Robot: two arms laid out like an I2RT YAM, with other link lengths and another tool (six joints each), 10 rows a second.
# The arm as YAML. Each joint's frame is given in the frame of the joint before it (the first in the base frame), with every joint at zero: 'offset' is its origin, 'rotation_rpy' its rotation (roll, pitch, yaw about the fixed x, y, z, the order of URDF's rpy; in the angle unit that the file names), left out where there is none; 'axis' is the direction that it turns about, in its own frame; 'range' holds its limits. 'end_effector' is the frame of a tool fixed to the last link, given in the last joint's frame.
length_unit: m
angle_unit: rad
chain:
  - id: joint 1
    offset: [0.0, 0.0, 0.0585]
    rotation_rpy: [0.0, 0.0, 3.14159]
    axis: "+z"
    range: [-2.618, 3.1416]
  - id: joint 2
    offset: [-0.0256, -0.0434, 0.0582]
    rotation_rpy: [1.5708, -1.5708, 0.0]
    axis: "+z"
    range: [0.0, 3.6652]
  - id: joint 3
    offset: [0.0, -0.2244, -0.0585]
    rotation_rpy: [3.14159, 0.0, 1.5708]
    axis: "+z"
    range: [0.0, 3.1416]
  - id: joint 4
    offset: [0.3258, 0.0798, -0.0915]
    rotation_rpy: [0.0, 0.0, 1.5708]
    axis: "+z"
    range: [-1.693, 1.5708]
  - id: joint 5
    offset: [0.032, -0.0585, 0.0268]
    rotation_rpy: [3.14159, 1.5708, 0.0]
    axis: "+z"
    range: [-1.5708, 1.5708]
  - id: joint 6
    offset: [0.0, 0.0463, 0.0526]
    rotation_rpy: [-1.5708, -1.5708, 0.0]
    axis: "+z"
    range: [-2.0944, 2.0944]
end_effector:
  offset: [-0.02, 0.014, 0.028]
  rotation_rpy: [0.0, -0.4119, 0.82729]
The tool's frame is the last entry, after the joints.
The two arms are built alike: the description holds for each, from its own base.
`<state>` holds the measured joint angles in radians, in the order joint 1, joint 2, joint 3, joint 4, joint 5, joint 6, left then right.
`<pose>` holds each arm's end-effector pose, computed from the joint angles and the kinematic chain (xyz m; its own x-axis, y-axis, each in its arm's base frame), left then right.
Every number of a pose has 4 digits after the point.
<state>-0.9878 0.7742 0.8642 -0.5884 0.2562 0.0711 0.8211 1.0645 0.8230 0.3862 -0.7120 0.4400</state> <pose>0.2009 -0.2268 0.3188 0.6192 0.1365 -0.7733 0.7852 -0.0962 0.6117 0.1729 0.3344 0.3321 -0.8300 0.4640 -0.3097 -0.3910 -0.0880 0.9162</pose>
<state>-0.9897 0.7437 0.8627 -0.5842 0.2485 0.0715 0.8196 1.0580 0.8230 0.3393 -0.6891 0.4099</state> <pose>0.1977 -0.2219 0.3269 0.6351 0.1198 -0.7631 0.7722 -0.0766 0.6307 0.1740 0.3338 0.3290 -0.8171 0.4771 -0.3236 -0.3932 -0.0507 0.9181</pose>
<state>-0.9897 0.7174 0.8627 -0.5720 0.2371 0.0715 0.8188 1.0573 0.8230 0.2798 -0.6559 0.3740</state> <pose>0.1958 -0.2174 0.3354 0.6531 0.1041 -0.7501 0.7567 -0.0498 0.6519 0.1763 0.3341 0.3224 -0.8017 0.4916 -0.3399 -0.3883 0.0038 0.9215</pose>
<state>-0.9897 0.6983 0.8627 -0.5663 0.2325 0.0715 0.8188 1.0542 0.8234 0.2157 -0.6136 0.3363</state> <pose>0.1939 -0.2139 0.3410 0.6640 0.0922 -0.7421 0.7469 -0.0337 0.6641 0.1784 0.3338 0.3161 -0.7819 0.5086 -0.3605 -0.3828 0.0648 0.9216</pose>
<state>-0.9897 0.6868 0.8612 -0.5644 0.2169 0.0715 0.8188 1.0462 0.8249 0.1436 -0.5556 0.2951</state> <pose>0.1936 -0.2113 0.3436 0.6711 0.0969 -0.7350 0.7395 -0.0185 0.6729 0.1805 0.3324 0.3107 -0.7526 0.5315 -0.3887 -0.3769 0.1362 0.9162</pose>
